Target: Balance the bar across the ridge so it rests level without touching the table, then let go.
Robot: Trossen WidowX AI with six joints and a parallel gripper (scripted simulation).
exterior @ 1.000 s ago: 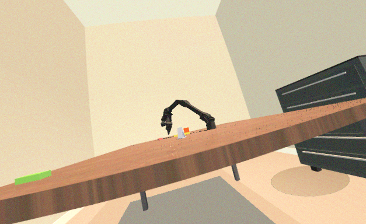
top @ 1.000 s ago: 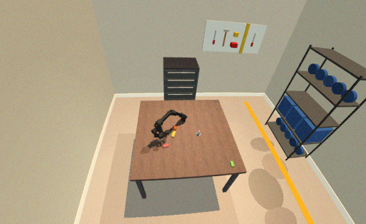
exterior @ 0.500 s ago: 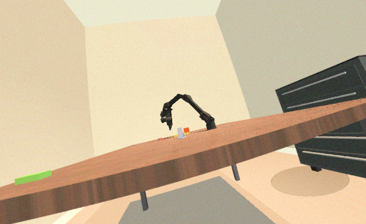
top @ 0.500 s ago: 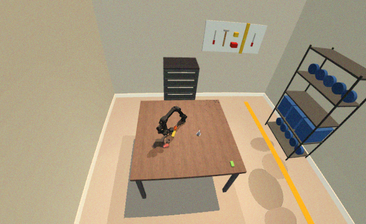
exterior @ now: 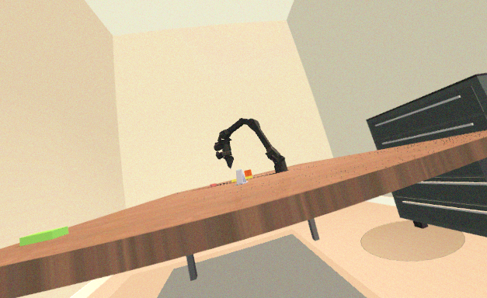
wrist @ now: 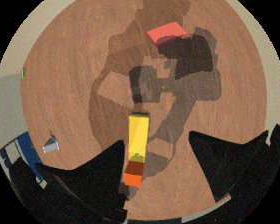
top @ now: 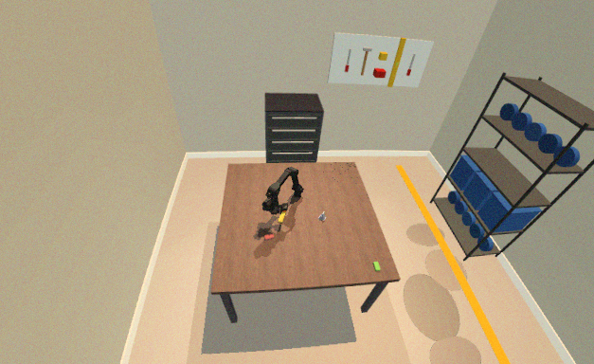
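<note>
Now: gripper tip 9 cm past the flat yellow bar, 8 cm above it and 6 cm to the right of it. The rest, counted from my gripper tip: green block 70 cm to the left, 44 cm ahead, 9 cm below; then red block 14 cm ahead, 9 cm below, 6 cm to the right.
</note>
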